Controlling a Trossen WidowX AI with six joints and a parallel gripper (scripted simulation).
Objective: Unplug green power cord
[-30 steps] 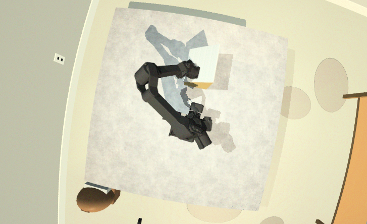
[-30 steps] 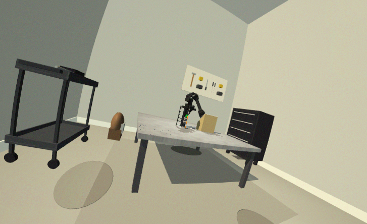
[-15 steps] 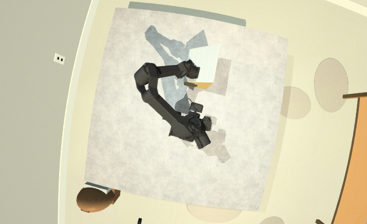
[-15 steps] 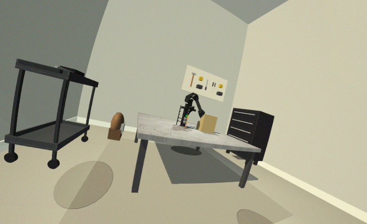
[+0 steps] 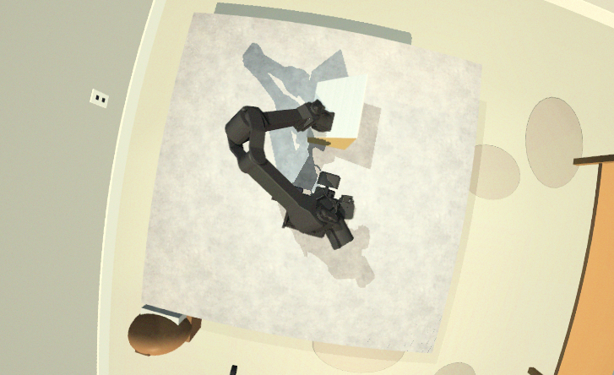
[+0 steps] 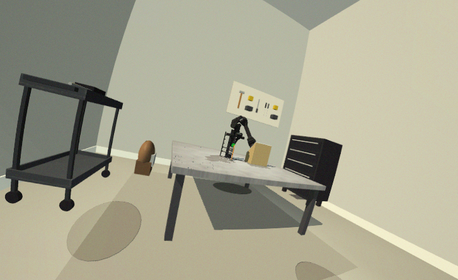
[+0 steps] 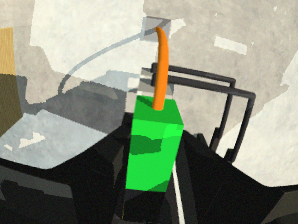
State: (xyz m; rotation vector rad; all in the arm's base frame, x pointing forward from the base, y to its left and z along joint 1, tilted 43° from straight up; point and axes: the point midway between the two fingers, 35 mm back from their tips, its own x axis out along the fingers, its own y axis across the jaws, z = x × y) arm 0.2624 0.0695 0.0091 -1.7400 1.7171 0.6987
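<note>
Now: the green plug 30 mm to the right of my gripper tip.
</note>
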